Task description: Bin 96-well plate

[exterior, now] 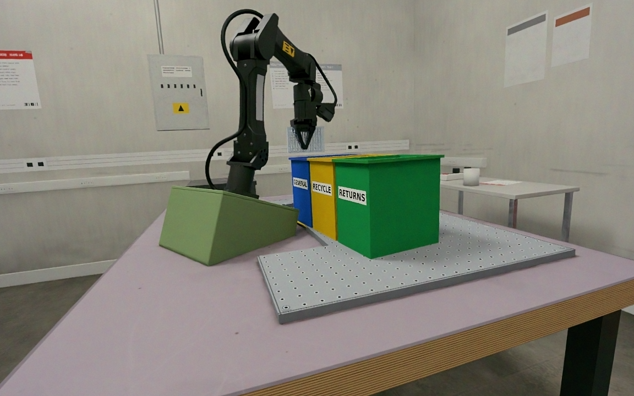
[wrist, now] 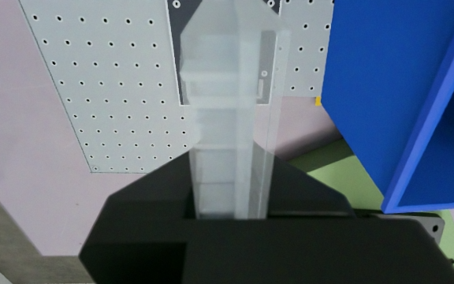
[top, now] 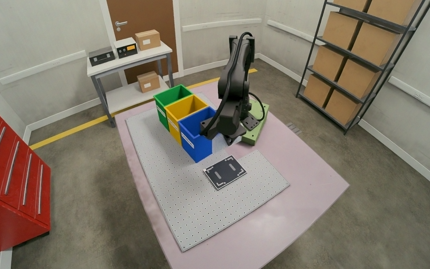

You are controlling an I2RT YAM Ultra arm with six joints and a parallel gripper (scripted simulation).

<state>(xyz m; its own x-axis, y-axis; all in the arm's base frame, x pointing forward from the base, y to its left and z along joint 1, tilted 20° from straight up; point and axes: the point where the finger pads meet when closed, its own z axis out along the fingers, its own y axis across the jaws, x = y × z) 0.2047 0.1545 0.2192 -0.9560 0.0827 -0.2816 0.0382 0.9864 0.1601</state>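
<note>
My gripper is now 180 mm to the left of the blue general bin and 120 mm above it. Round my hand: yellow recycle bin: 10 mm ahead, 310 mm to the right, 120 mm below; 96-well plate: 10 mm ahead, 20 mm above; plate nest N1: 200 mm below.
</note>
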